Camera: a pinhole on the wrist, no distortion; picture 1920 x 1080 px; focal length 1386.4 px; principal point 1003.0 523.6 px. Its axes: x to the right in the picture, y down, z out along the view. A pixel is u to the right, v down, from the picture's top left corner.
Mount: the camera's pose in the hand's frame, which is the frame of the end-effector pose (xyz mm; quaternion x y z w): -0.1 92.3 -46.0 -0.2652 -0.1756 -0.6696 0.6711
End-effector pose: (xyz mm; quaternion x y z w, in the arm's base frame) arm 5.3 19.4 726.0 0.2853 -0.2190 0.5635 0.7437
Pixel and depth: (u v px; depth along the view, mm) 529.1 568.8 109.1
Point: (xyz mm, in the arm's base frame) -170.6 55.3 782.6
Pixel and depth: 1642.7 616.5 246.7
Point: -122.5 -60.1 944.7
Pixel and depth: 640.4 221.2 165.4
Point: -217.7 8.9 802.6
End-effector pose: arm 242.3 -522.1 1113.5 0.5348 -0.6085 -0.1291 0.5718
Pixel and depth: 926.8 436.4 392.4
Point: -139.8 -520.9 1308.4
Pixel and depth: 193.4 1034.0 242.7
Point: 48.9 -498.6 1425.7
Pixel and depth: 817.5 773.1 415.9
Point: -124.9 -579.9 1397.3
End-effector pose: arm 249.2 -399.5 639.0 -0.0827 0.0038 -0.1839 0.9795
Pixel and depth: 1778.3 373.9 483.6
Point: 342.6 -175.4 1111.8
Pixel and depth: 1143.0 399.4 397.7
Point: 379.9 -84.1 886.0
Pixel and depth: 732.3 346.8 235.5
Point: 347.2 -131.4 711.5
